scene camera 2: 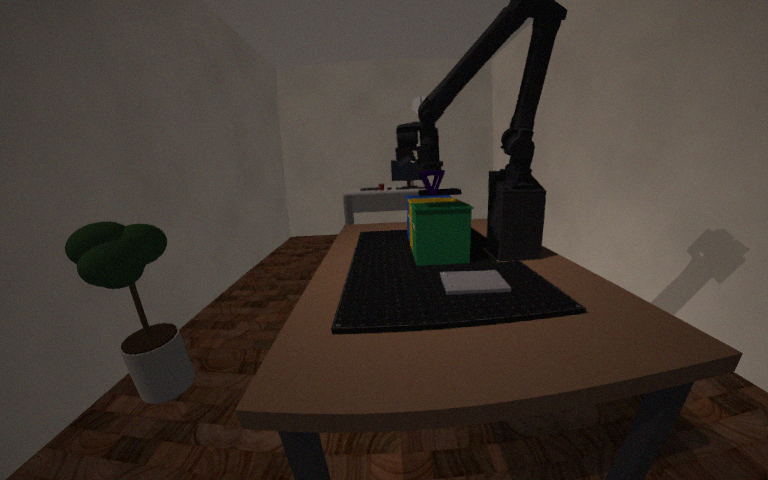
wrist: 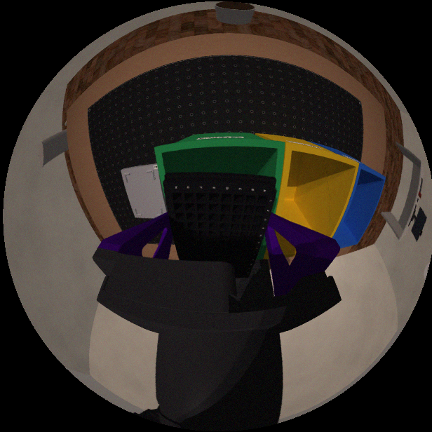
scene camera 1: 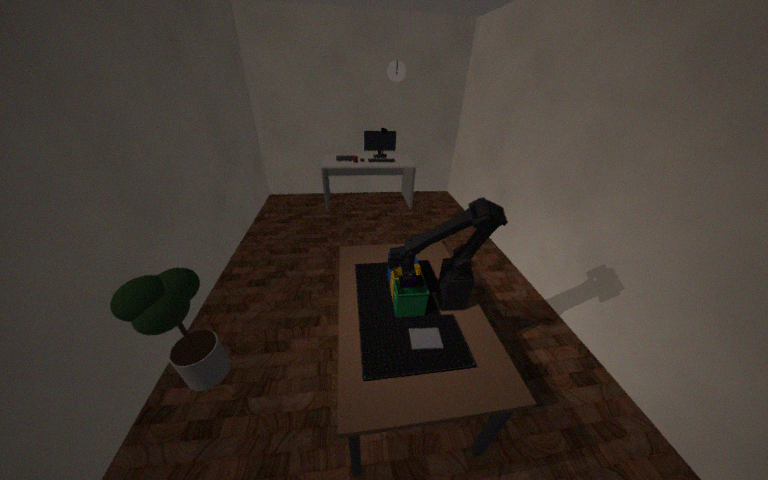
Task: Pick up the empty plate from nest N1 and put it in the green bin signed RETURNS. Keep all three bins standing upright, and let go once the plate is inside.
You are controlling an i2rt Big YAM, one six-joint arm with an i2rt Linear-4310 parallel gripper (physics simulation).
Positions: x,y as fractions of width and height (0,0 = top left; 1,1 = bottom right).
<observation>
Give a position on a yellow bin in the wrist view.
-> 0.73,0.43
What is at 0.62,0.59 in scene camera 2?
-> A nest.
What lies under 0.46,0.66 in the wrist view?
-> My gripper.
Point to a green bin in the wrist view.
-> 0.54,0.35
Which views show the green bin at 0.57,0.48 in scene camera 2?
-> Scene camera 2, the wrist view and scene camera 1: all of them.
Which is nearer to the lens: the black plate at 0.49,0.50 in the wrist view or the blue bin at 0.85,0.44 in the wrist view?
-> The black plate.
</observation>
